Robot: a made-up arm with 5 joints.
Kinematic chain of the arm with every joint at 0, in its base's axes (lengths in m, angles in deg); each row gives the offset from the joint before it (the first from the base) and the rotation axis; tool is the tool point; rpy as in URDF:
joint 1: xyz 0 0 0.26 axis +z
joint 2: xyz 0 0 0 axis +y
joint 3: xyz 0.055 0 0.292 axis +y
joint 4: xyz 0.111 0 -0.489 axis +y
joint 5: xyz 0.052 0 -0.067 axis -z
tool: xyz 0 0 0 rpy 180 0 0
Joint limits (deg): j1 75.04..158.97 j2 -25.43..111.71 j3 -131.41..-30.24 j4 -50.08..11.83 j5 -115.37..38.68
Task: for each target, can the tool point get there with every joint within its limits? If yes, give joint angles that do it. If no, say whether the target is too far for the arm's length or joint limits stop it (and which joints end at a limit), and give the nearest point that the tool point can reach.
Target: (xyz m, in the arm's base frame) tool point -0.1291 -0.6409 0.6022
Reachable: no: joint limits stop it (at a limit: joint 2, joint 3, joint 4) | nearest point -0.0123 -0.0609 1.0768 | short by 0.758 m
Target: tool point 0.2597 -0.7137 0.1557
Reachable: no: joint limits stop it (at a limit: joint 2, joint 3, joint 4) | nearest point 0.0978 -0.2688 -0.1295 | short by 0.553 m
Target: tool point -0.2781 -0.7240 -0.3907
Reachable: no: too far | nearest point -0.0712 -0.2663 -0.1524 | short by 0.556 m
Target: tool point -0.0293 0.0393 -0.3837
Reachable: yes | joints 126.69 100.97 -61.87 2.02 -9.66
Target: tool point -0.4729 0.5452 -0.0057
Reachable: yes | joints 130.94 68.69 -100.62 -45.18 -41.98
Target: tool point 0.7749 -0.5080 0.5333
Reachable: no: too far | nearest point 0.2392 -0.1568 -0.1295 | short by 0.922 m
